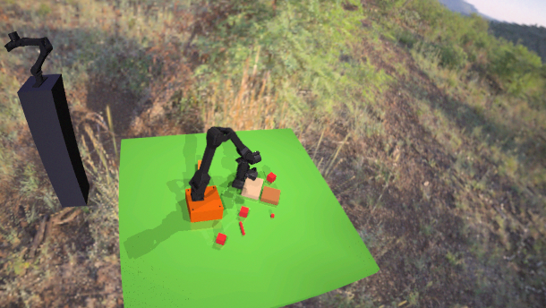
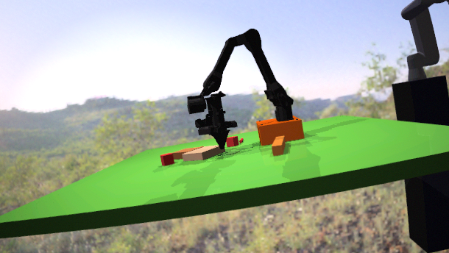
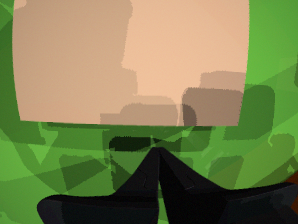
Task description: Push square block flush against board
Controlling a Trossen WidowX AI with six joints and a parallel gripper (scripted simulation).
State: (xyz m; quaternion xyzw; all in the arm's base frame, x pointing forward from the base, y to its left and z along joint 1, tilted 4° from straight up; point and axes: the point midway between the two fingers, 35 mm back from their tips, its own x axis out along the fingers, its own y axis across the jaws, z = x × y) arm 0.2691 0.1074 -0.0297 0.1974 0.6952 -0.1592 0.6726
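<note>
My gripper tip is 8 cm short of the tan flat piece and 2 cm to the left of it. The rest, counted from my gripper tip: brown flat piece 16 cm ahead, 10 cm to the right; small orange block 21 cm behind, 12 cm to the left; thin red bar 6 cm behind, 29 cm to the right, 1 cm below.
</note>
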